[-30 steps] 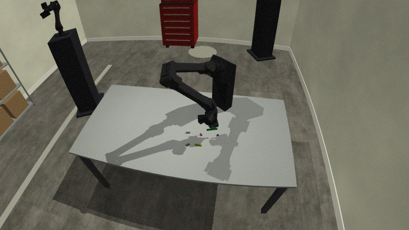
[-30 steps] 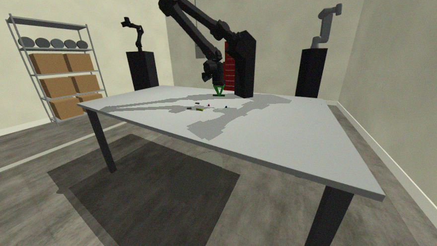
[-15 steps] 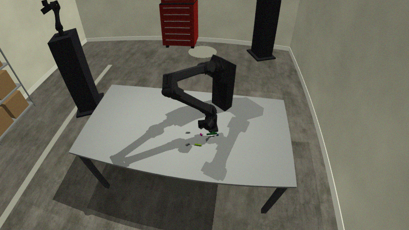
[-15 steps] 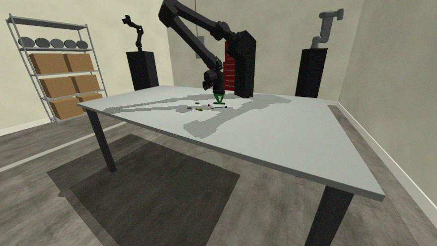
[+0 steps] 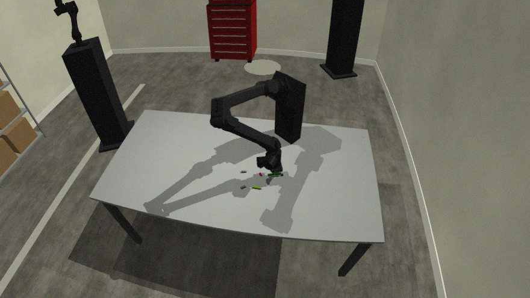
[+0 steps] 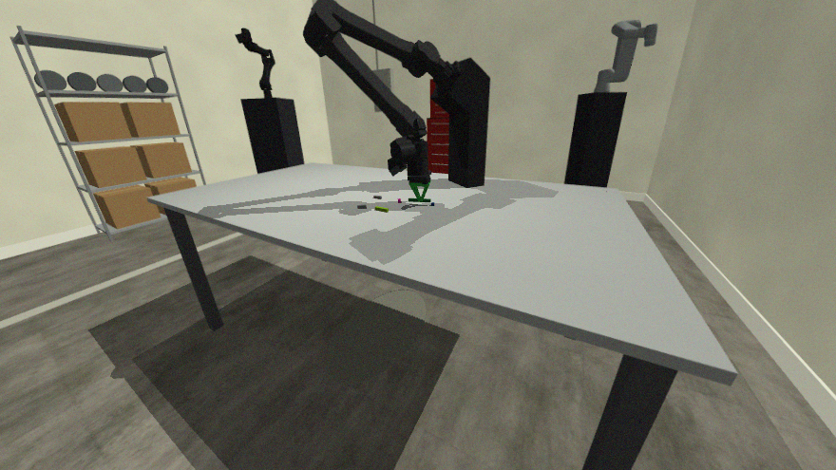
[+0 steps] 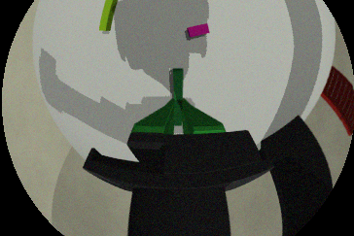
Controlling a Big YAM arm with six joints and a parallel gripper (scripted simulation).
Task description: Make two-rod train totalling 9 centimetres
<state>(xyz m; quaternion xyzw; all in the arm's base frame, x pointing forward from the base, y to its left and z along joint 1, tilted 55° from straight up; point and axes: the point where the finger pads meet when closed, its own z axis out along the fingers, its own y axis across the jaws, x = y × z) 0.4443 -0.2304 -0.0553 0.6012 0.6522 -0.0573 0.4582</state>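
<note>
My hand is 10 mm above the green rod. From my hand the other things lie so: magenta rod: 30 mm behind, 80 mm to the right, 20 mm below; lime rod: 50 mm ahead, 130 mm to the right, 20 mm below; blue rod: 10 mm ahead, 40 mm to the left, 20 mm below.
</note>
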